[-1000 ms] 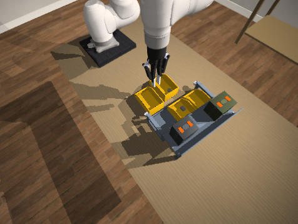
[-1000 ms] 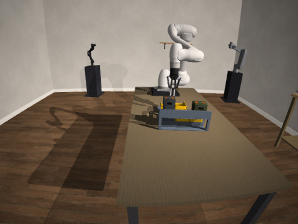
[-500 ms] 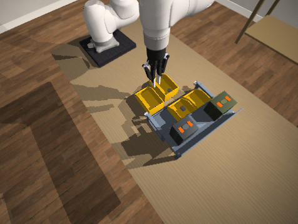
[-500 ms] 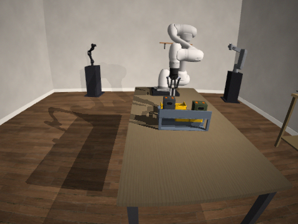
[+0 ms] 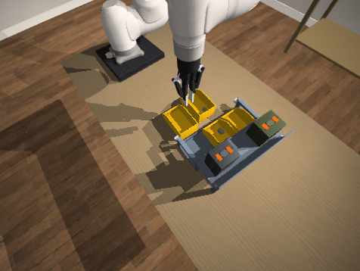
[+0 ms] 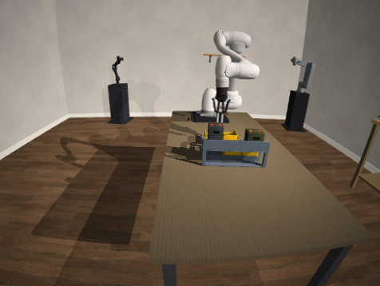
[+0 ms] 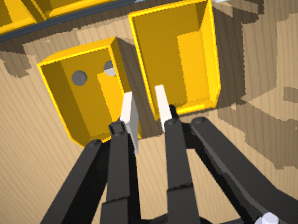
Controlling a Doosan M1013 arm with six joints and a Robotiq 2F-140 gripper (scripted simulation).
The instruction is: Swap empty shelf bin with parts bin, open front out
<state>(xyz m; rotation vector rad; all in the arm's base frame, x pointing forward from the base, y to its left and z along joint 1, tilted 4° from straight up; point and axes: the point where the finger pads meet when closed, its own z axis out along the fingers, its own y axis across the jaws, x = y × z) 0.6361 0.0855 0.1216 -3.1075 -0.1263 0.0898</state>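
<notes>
My gripper is now 90 mm short of the shelf lip, 70 mm to the right of it and 180 mm above it. From my hand the other things lie so: dark grey box: 290 mm ahead, 30 mm to the right, 20 mm below; green box: 270 mm ahead, 200 mm to the left, 40 mm below.
</notes>
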